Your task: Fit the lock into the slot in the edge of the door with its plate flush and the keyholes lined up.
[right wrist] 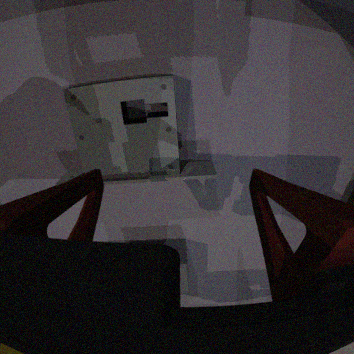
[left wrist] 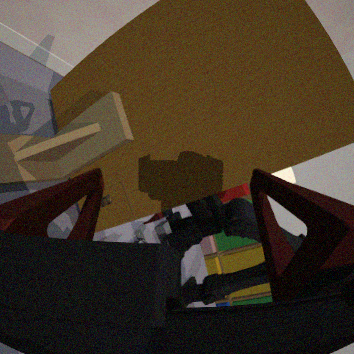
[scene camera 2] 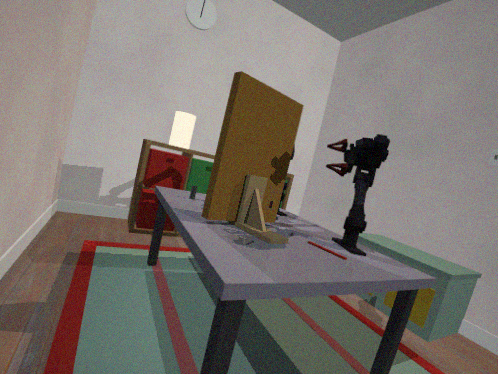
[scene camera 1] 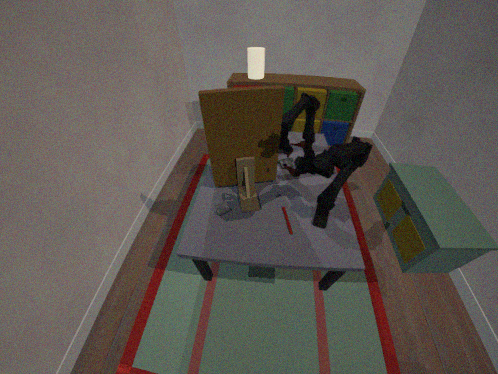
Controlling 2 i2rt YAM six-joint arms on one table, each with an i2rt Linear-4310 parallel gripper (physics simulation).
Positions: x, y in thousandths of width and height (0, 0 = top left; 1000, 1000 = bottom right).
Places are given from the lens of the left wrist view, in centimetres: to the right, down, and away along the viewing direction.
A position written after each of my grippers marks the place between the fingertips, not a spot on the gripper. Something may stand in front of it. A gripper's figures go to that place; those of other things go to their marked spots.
my left gripper (left wrist: 499, 499): 0, 0, 13
brown door (left wrist: 589, 278): 5, -12, 32
tan wooden stand (left wrist: 292, 360): -14, -9, 38
The marked spots on the brown door and the tan wooden stand are 20 cm apart.
